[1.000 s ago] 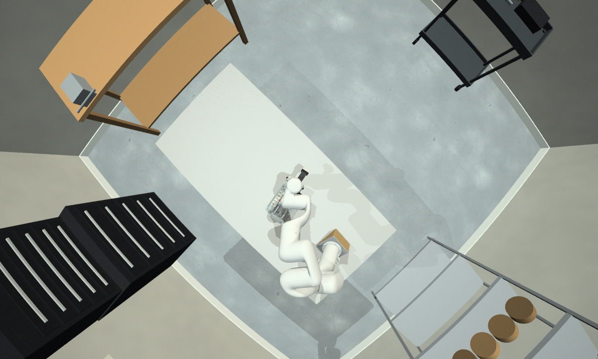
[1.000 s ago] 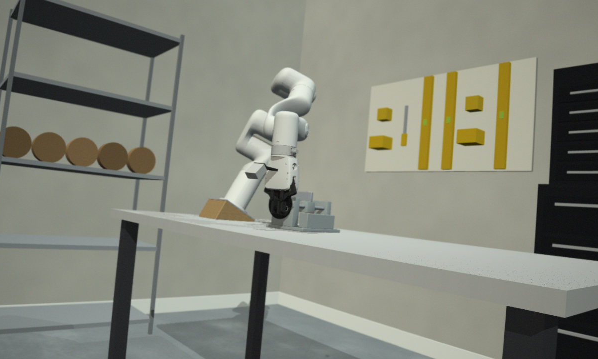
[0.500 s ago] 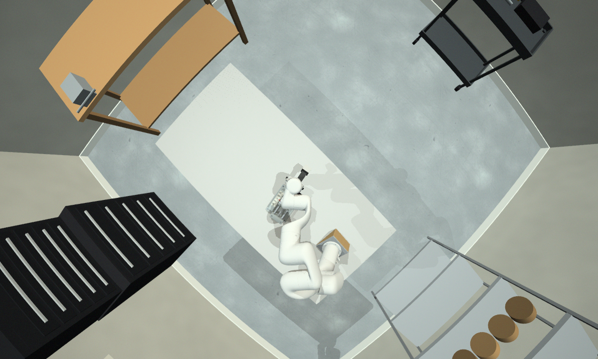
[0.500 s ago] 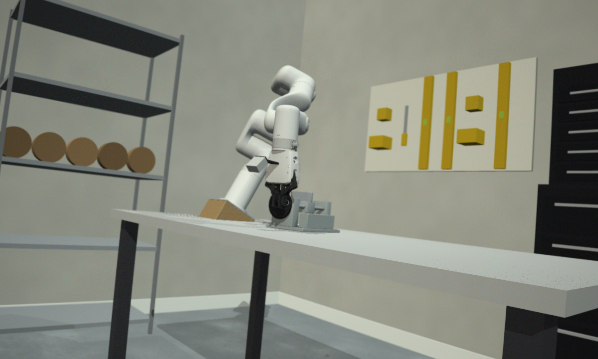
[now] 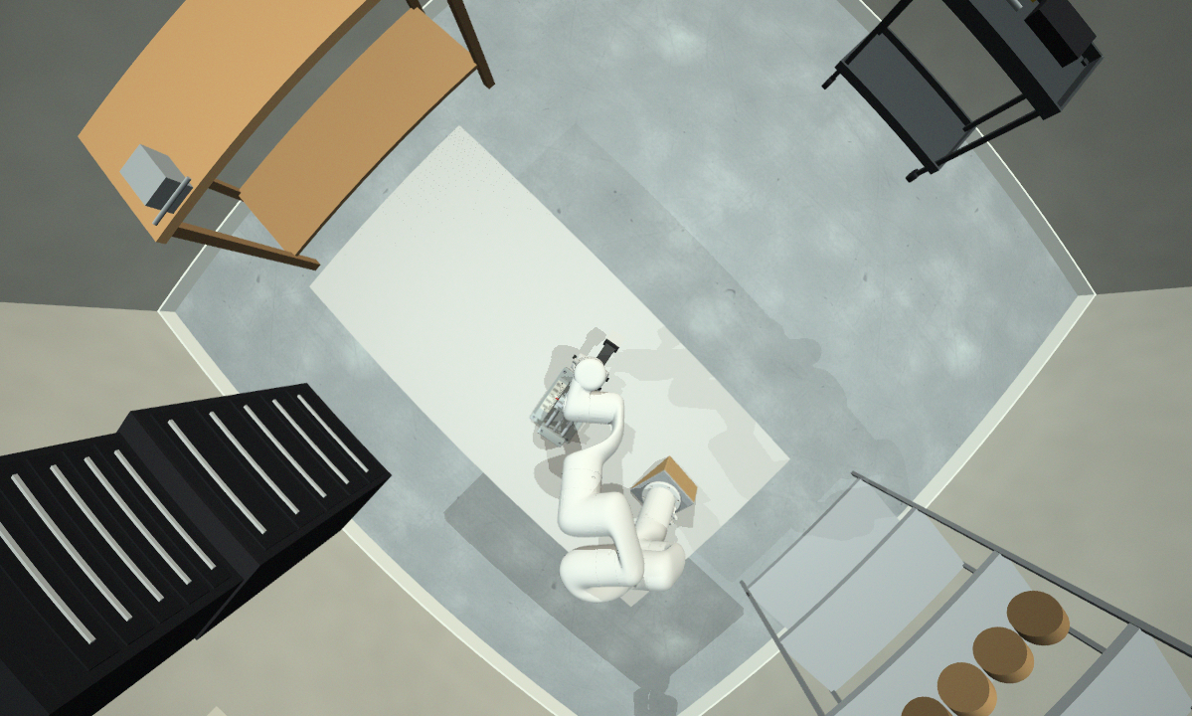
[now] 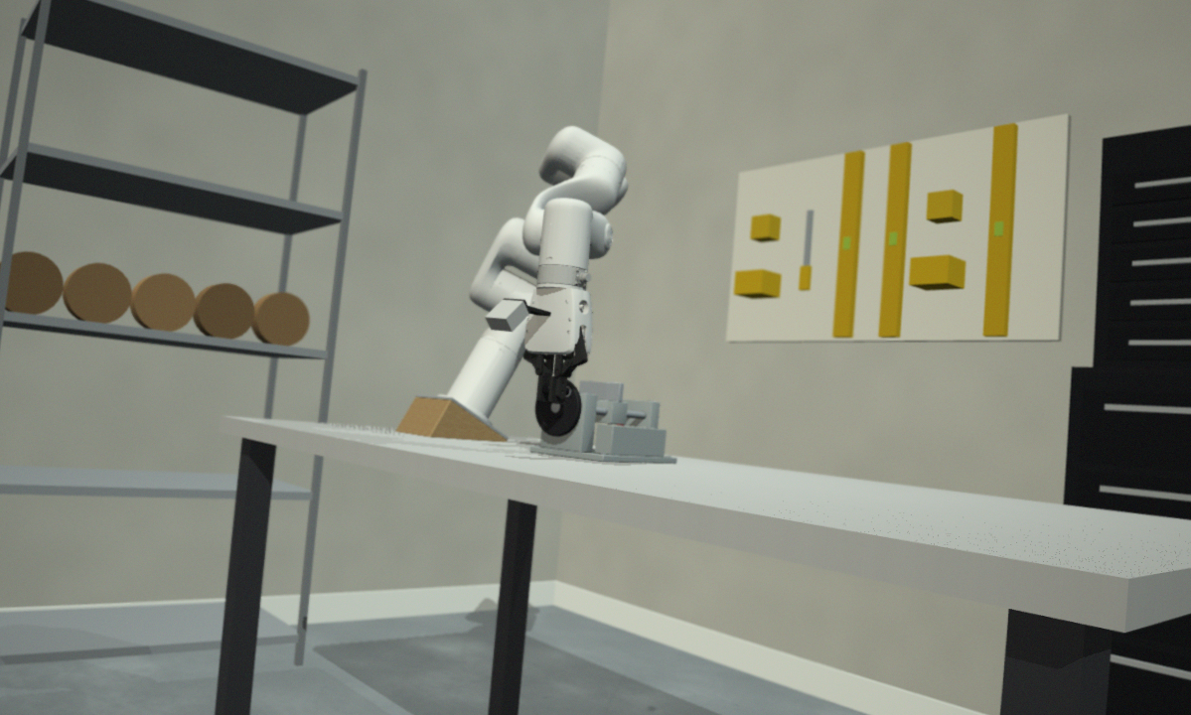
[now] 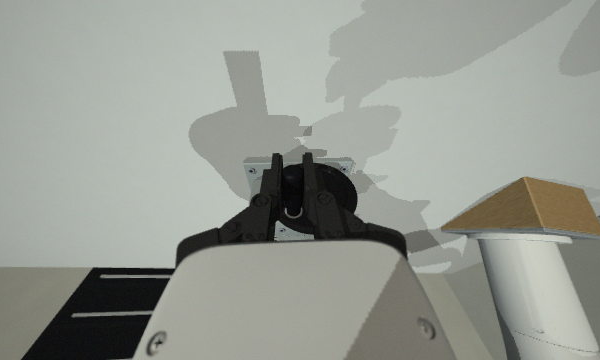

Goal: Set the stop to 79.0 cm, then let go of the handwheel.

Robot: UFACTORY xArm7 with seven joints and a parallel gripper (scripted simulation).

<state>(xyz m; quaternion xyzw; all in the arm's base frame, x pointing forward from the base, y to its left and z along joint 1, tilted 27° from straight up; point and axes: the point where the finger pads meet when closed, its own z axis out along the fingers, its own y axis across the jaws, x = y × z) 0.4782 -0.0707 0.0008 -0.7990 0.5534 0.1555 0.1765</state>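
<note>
Now: hand 20 mm to the right of the black handwheel, 10 mm past it and 10 mm above it.
</note>
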